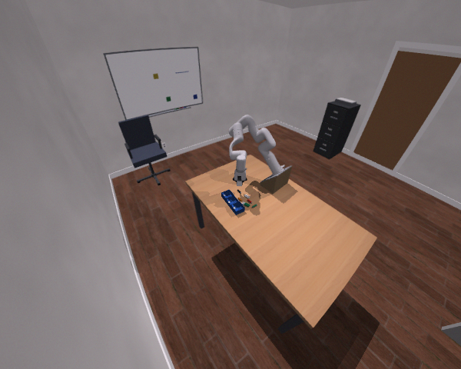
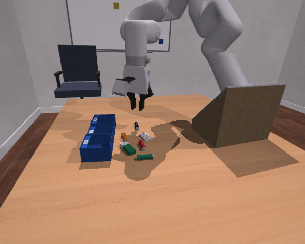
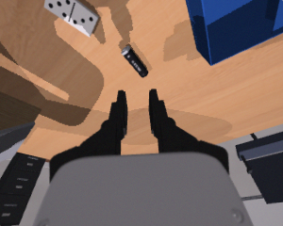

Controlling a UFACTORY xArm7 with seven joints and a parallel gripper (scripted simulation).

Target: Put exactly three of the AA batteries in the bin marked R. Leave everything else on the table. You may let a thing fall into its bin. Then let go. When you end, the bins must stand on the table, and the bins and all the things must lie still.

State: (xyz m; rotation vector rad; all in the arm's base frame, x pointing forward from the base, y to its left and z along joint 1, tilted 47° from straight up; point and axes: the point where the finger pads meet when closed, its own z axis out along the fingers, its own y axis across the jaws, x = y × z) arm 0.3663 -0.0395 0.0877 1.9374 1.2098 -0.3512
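The black AA battery is 1 cm to the left of my hand and 9 cm below it. From my hand the other things lie so: bin (13 cm ahead, 10 cm to the left, 7 cm below); then white domino (2 cm behind, 9 cm to the left, 9 cm below); then orange battery (5 cm ahead, 10 cm to the left, 9 cm below).
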